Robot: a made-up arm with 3 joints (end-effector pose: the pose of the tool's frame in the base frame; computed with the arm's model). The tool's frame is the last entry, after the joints. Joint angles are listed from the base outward.
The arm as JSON. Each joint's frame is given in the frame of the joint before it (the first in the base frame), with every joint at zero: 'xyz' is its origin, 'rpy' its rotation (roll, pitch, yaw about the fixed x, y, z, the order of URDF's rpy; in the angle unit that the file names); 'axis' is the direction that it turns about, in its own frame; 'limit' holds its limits. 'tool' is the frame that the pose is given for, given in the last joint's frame.
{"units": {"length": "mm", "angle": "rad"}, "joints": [
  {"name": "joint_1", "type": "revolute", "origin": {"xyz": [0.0, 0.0, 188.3], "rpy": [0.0, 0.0, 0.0]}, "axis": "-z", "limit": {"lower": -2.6, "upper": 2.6}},
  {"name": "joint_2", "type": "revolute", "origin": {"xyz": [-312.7, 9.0, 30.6], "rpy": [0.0, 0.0, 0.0]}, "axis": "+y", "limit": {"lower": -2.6, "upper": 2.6}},
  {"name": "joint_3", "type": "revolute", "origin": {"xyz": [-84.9, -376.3, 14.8], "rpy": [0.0, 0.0, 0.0]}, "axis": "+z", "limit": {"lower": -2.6, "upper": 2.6}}
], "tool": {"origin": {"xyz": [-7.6, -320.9, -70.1], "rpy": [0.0, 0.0, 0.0]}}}
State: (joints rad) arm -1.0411 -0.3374 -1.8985
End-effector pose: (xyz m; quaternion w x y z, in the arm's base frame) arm -0.1113 -0.6984 0.0388 0.8966 0.1670 -0.0169 -0.4098
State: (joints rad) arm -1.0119 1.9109 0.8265
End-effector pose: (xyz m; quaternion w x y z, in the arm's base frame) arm 0.2812 -0.6636 0.0997 0.3501 -0.0756 0.8131 0.4590
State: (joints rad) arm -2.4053 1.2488 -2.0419
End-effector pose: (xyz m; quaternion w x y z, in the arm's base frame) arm 0.5010 -0.1641 0.5499 0.7980 -0.4644 -0.3551 0.1466
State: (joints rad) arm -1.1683 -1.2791 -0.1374
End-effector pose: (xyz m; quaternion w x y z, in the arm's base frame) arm 0.5124 -0.5431 0.0724 0.6981 0.3625 -0.4741 0.3955
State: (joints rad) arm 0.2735 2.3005 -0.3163
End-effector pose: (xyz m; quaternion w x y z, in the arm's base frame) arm -0.3985 -0.5840 0.3988 0.3906 -0.0195 0.9127 -0.1187
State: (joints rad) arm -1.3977 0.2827 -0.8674
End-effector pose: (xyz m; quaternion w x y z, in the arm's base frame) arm 0.4487 -0.7377 0.2591 0.9554 -0.1276 0.0598 0.2594
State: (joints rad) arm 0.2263 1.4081 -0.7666
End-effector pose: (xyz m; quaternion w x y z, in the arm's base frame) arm -0.5404 -0.4843 0.5188 0.6702 -0.1728 0.6238 -0.3631
